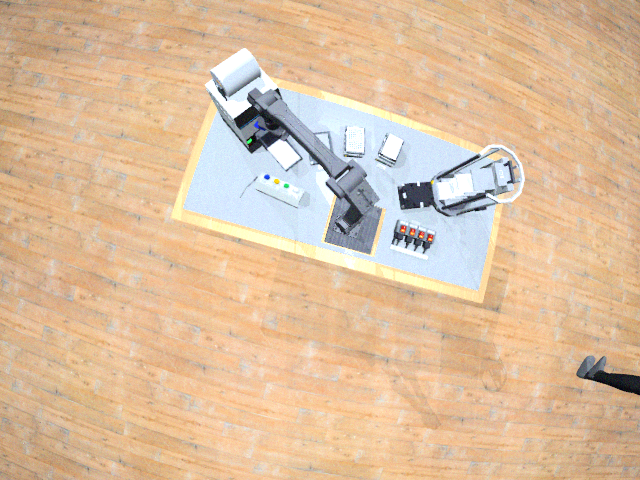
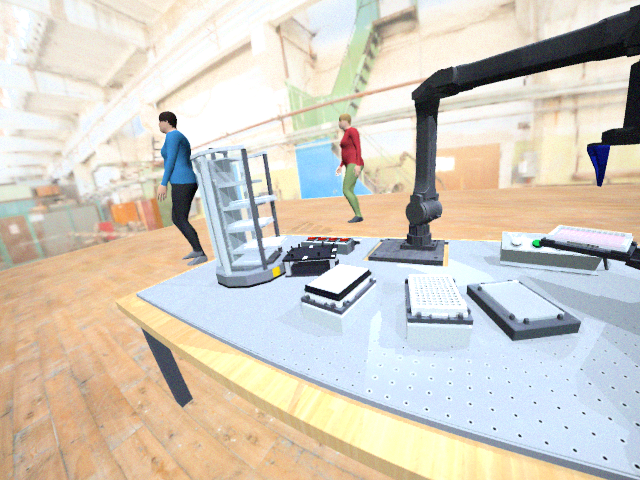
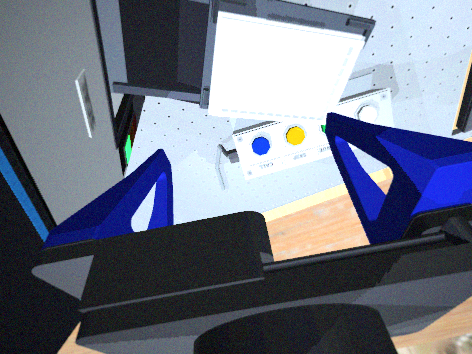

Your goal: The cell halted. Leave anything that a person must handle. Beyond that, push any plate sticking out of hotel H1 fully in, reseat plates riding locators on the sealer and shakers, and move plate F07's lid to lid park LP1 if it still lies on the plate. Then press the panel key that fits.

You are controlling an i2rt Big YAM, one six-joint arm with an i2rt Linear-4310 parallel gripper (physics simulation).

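Frame: origin at the arm's base, x back, y right, z up, level; millimetres.
Seen in the pictures: gripper, fingertip midpoint: (image 1: 275,134) (image 2: 634,186) (image 3: 244,139); arm's base, origin of the base link: (image 1: 346,226) (image 2: 419,246).
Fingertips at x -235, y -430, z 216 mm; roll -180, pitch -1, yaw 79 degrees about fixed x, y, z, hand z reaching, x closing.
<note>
Pixels of each thing's top centre, then the offset from my fingertips to it. "spot": a spot on its surface instead.
- sealer, middle of its top: (image 1: 234,65) dx -113, dy -177, dz +229 mm
- white-topped plate, middle of its top: (image 3: 285,83) (image 2: 588,232) (image 1: 283,152) dx +30, dy +43, dz -94 mm
- key panel, middle of its top: (image 3: 318,151) (image 2: 548,235) (image 1: 279,187) dx +177, dy +70, dz -143 mm
- white plate with a dark lower part, middle of its top: (image 2: 339,276) (image 1: 392,146) dx -203, dy +516, dz -145 mm
- many-welled plate, middle of its top: (image 2: 433,289) (image 1: 355,138) dx -177, dy +333, dz -158 mm
- Hotel H1, middle of its top: (image 2: 230,146) (image 1: 504,172) dx -116, dy +908, dz +192 mm
- flat dark-rimmed pad, surface spot: (image 2: 511,330) spot: dx -188, dy +204, dz -209 mm
- black platform, middle of its top: (image 2: 310,246) (image 1: 419,193) dx -27, dy +716, dz -151 mm
- red-topped row, middle of its top: (image 2: 332,237) (image 1: 413,231) dx +160, dy +744, dz -174 mm
My gripper (image 1: 258,126) (image 3: 244,139) is open and empty, low beside the sealer (image 1: 232,98) (image 3: 55,100). A white-topped plate (image 1: 283,153) (image 2: 591,238) (image 3: 285,67) lies on the sealer's extended tray; its seating is unclear. The key panel (image 1: 279,191) (image 2: 550,258) (image 3: 280,156) has blue, yellow, green and white keys. A white plate with a dark lower part (image 1: 391,147) (image 2: 338,280) sits on one shaker, seating unclear. A many-welled plate (image 1: 355,139) (image 2: 436,293) sits on the other. Hotel H1 (image 2: 207,217) holds several plates; a low one reaches past its front post. Plate F07's label is unreadable.
A flat dark-rimmed pad (image 2: 511,330) stands beside the welled plate. A black platform (image 1: 415,195) (image 2: 310,253) stands before the hotel, near a red-topped row (image 1: 413,235) (image 2: 328,240). People in blue (image 2: 178,160) and red (image 2: 351,147) stand beyond the table.
</note>
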